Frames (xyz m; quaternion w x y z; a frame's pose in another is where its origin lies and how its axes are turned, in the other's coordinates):
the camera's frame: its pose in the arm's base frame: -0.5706 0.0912 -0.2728 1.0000 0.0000 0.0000 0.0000
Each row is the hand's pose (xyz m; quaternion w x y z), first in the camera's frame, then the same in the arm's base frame.
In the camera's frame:
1: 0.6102 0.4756 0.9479 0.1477 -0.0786 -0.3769 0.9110
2: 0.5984 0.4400 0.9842 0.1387 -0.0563 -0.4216 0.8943
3: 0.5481 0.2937 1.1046 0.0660 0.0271 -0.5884 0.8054
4: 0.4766 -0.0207 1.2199 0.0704 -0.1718 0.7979 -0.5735
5: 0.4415 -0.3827 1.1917 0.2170 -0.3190 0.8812 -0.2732
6: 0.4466 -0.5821 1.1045 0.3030 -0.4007 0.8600 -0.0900
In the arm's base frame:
1: 0.0396 0.5668 0.6751 0.1477 -0.0786 -0.3769 0.9110
2: 0.0278 0.5312 0.7114 0.1387 -0.0563 -0.4216 0.8943
3: -0.0225 0.3849 0.8318 0.0660 0.0271 -0.5884 0.8054
4: -0.0940 0.0705 0.9471 0.0704 -0.1718 0.7979 -0.5735
5: -0.1291 -0.2915 0.9189 0.2170 -0.3190 0.8812 -0.2732
6: -0.1240 -0.4909 0.8317 0.3030 -0.4007 0.8600 -0.0900

